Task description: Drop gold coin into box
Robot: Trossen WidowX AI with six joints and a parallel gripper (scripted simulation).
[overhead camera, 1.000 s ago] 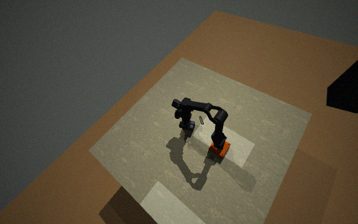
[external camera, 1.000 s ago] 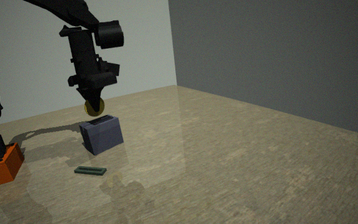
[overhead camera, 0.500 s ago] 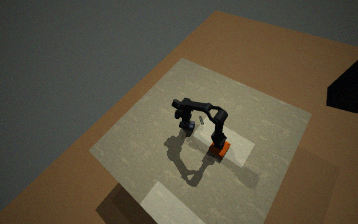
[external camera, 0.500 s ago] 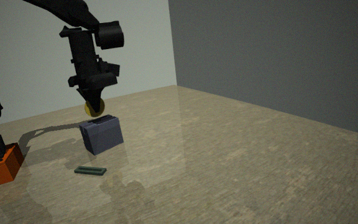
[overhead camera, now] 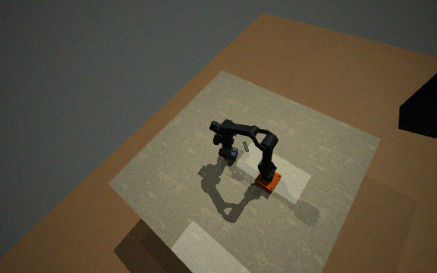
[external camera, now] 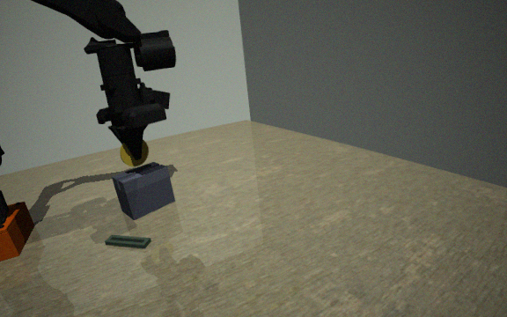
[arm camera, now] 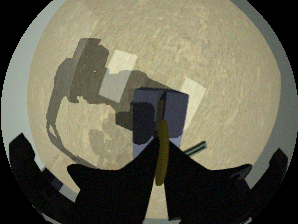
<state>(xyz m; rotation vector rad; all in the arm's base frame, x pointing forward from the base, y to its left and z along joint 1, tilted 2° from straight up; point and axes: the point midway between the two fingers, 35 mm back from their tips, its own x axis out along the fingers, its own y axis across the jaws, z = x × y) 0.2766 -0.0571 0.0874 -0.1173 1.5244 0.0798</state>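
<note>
Right now the coin is 2 cm above my gripper tip.
</note>
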